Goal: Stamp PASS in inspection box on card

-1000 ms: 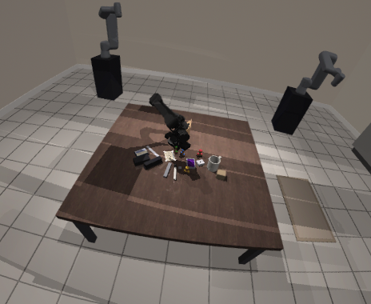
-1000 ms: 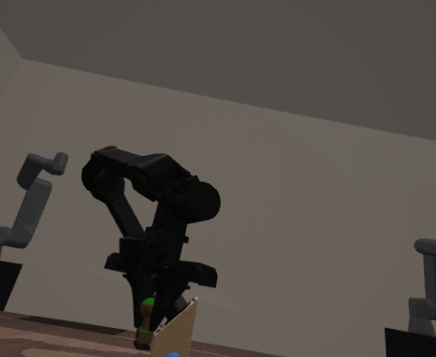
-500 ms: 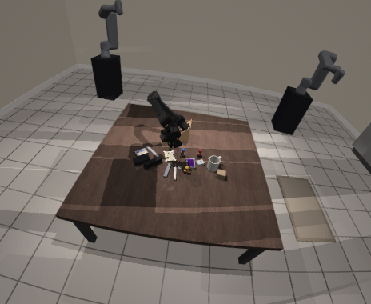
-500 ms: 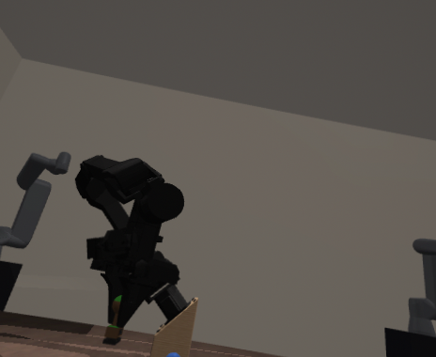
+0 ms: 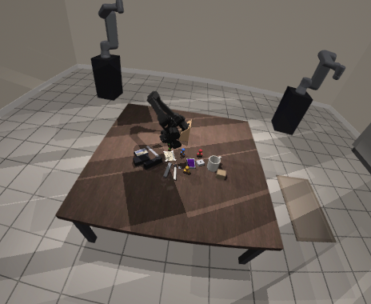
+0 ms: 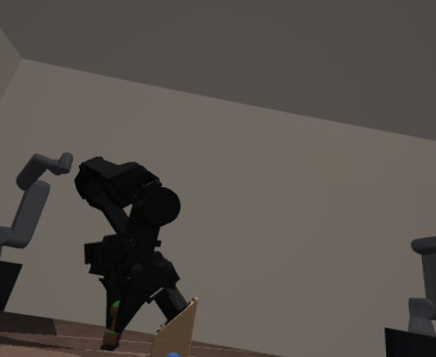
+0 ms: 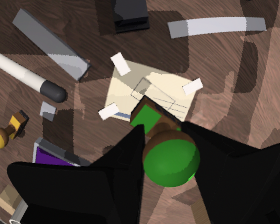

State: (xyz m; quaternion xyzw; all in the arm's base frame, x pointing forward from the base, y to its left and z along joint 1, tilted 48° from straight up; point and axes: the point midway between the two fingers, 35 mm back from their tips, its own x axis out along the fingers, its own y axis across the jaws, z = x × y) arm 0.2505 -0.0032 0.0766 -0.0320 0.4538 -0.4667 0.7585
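My gripper tip is 90 mm above the card. The rest, counted from my gripper tip: grey bar: 140 mm ahead, 30 mm to the left, 80 mm below; blue stamp: 40 mm behind, 90 mm to the left, 70 mm below; PASS stamp: right at my gripper tip.
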